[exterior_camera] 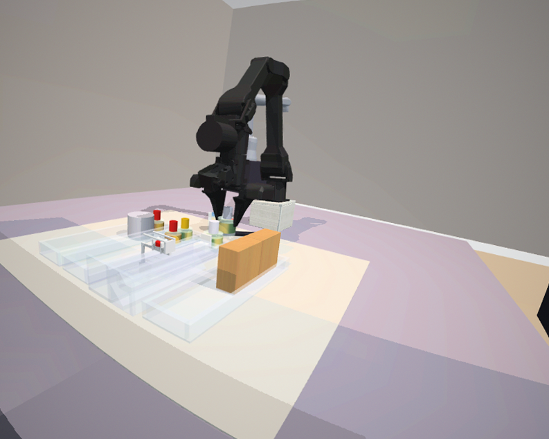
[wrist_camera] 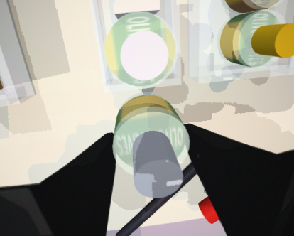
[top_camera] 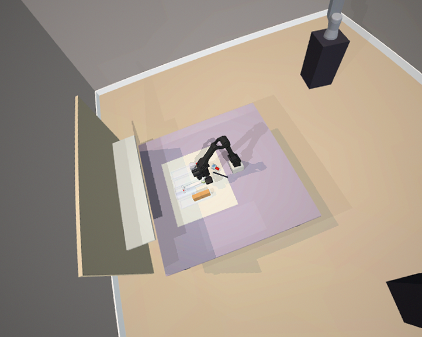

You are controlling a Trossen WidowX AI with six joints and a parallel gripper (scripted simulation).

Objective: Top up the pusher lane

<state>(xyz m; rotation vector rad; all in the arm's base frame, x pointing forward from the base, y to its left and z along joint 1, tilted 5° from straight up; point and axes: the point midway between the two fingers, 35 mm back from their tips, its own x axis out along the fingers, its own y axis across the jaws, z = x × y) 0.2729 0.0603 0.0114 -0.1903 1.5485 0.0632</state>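
The black rod is 110 mm behind my gripper tip, 50 mm below it and 20 mm to the right of it. Round my gripper tip: clear lane (190 mm ahead, 60 mm to the left, 30 mm below); grey cylinder (150 mm to the right, 120 mm ahead, 20 mm below).
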